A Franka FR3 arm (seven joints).
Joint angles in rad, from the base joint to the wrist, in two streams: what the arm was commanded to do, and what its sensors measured. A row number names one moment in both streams.
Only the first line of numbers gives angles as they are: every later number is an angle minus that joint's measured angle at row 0.
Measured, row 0: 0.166 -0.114 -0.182 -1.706 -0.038 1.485 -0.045
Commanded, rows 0 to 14: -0.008 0.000 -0.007 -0.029 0.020 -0.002 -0.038; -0.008 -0.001 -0.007 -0.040 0.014 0.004 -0.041; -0.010 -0.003 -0.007 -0.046 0.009 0.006 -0.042; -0.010 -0.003 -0.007 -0.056 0.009 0.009 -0.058; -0.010 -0.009 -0.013 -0.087 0.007 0.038 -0.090; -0.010 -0.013 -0.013 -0.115 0.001 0.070 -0.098; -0.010 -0.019 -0.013 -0.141 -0.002 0.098 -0.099; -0.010 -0.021 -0.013 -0.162 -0.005 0.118 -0.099; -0.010 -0.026 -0.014 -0.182 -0.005 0.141 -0.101; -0.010 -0.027 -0.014 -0.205 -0.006 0.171 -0.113; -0.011 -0.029 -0.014 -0.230 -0.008 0.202 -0.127; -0.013 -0.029 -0.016 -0.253 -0.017 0.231 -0.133; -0.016 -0.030 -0.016 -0.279 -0.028 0.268 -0.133; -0.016 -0.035 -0.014 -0.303 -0.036 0.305 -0.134; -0.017 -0.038 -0.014 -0.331 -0.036 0.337 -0.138
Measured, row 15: -0.004 0.007 -0.020 -0.221 -0.017 0.230 -0.112
